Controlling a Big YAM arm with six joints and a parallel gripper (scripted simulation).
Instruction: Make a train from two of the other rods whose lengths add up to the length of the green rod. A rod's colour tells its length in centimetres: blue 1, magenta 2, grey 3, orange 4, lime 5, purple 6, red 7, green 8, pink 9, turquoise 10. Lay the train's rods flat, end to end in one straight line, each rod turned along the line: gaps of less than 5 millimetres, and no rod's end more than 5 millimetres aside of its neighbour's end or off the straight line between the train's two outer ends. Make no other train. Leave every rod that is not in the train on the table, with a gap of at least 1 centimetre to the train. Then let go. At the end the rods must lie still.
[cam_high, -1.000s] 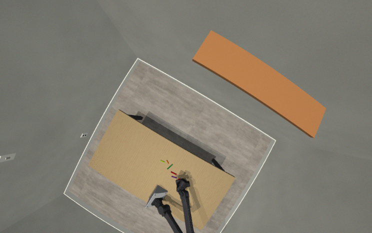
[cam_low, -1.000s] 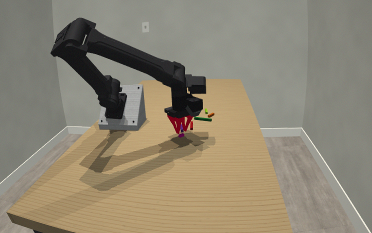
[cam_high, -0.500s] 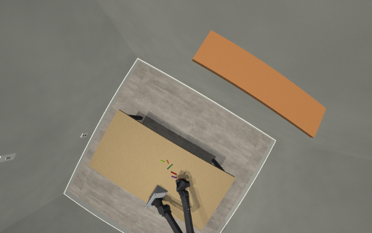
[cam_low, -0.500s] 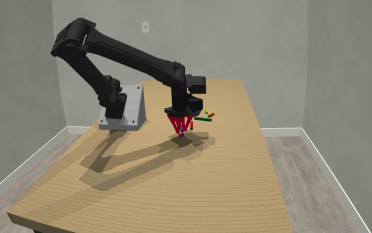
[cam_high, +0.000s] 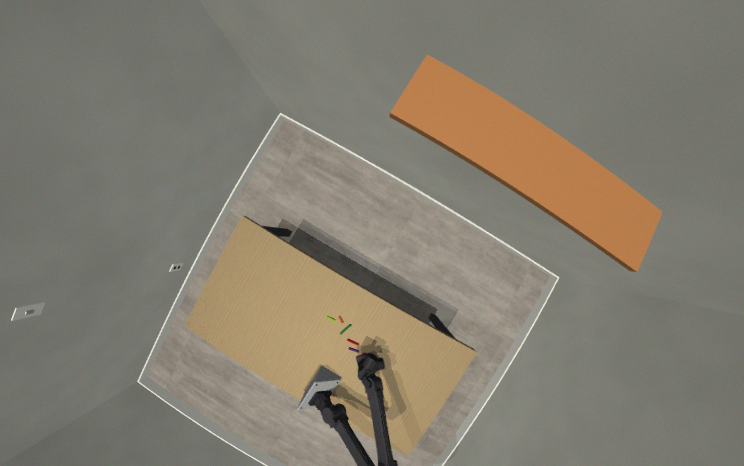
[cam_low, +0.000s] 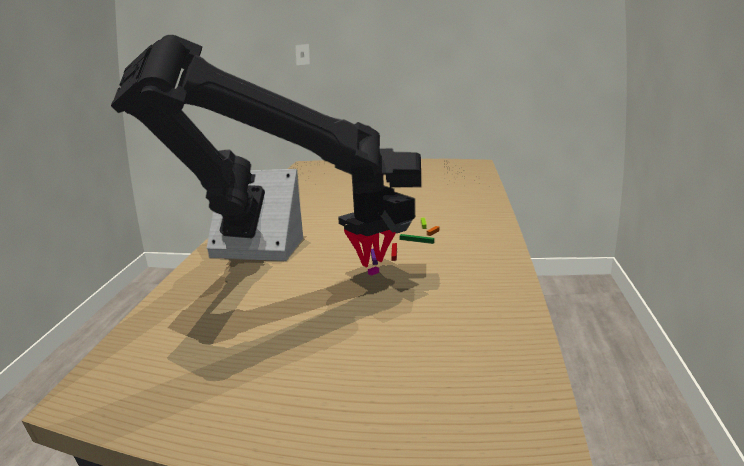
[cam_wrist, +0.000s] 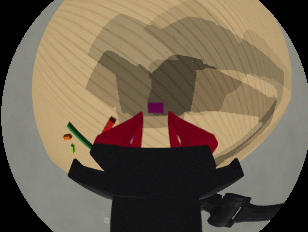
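My hand is 20 mm above the magenta rod. The rest, counted from my hand: red rod 30 mm ahead, 100 mm to the left, 20 mm below; green rod 70 mm ahead, 170 mm to the left, 20 mm below; purple rod 10 mm behind, 70 mm to the left, 20 mm below.
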